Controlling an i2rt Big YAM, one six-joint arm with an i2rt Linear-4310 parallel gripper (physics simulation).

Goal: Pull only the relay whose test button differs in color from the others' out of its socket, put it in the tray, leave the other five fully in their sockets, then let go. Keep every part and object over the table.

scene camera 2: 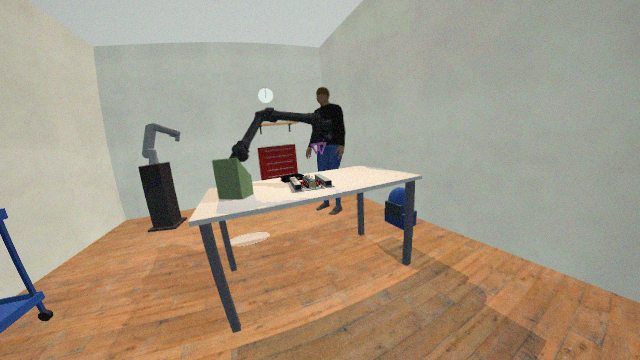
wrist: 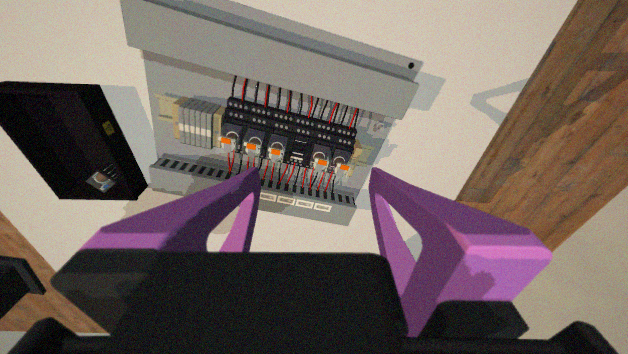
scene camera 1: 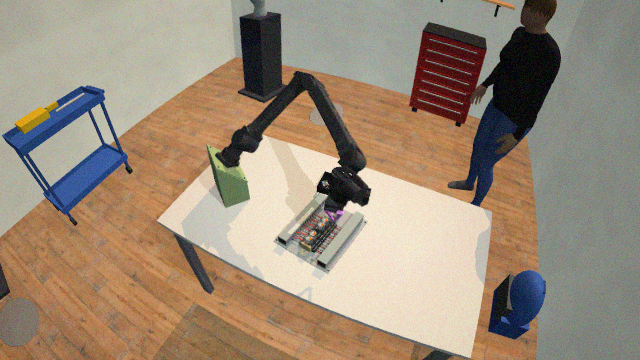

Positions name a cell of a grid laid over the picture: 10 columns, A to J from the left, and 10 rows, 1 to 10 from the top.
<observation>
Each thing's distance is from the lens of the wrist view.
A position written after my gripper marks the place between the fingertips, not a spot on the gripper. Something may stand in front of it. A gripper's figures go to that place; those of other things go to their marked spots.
my gripper (wrist: F5): 0.13 m
relay (wrist: D4): 0.29 m
</observation>
